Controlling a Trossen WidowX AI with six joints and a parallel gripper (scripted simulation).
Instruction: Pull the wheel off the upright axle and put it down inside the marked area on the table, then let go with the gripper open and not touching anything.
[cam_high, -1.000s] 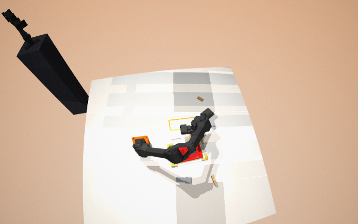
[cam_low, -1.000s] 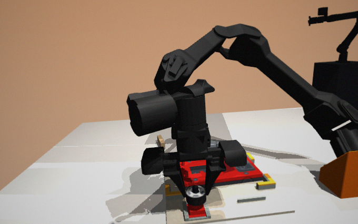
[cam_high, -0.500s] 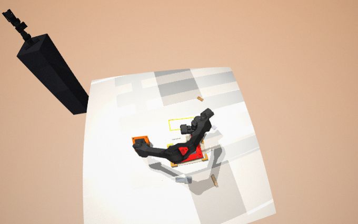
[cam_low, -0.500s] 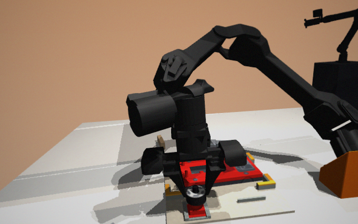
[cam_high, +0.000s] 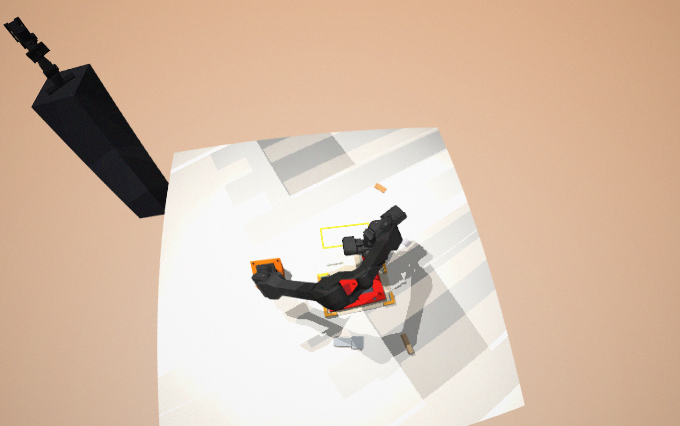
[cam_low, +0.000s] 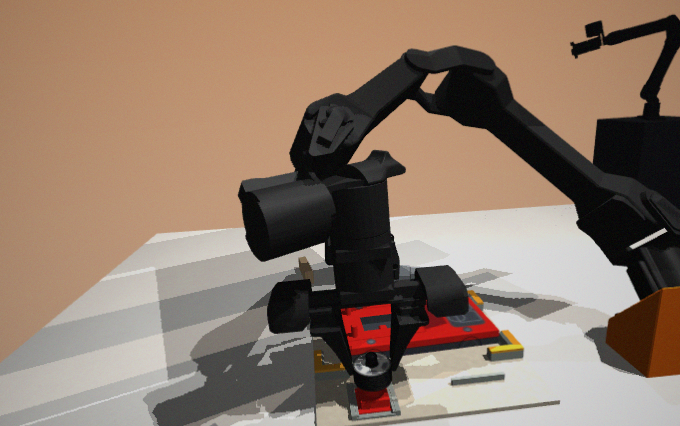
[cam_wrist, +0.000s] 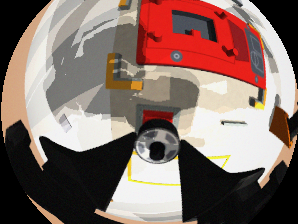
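Right now my gripper tip is 10 mm above the upright axle. From my gripper tip the other things lie so: grey block: 120 mm behind, 300 mm to the right, 30 mm below; wooden block: 70 mm ahead, 350 mm to the right, 30 mm below; wheel: right at my gripper tip.
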